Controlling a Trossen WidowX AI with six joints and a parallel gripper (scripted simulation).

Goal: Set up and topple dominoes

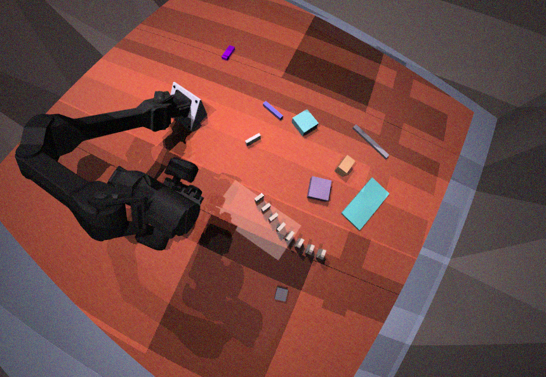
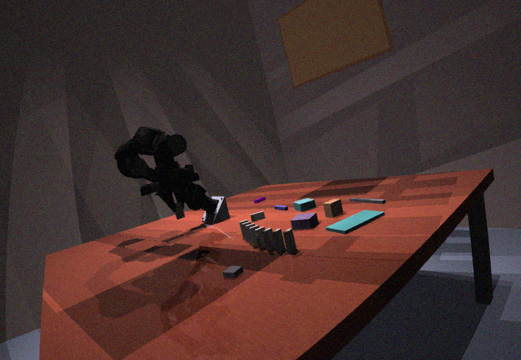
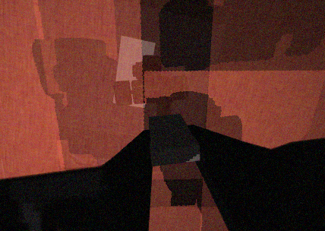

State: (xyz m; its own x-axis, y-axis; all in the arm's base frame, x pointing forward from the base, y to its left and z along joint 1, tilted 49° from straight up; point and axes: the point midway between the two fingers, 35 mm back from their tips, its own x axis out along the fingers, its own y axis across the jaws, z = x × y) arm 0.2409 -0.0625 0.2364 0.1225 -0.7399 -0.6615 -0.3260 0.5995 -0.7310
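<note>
Now: the teal cube 420 mm to the left of my gripper tip, 100 mm below it and 80 mm ahead of it. From my gripper tip the other things lie so: grey bar: 520 mm to the left, 280 mm ahead, 110 mm below; then teal slab: 370 mm ahead, 330 mm to the left, 110 mm below; then tan cube: 380 mm to the left, 260 mm ahead, 100 mm below.
</note>
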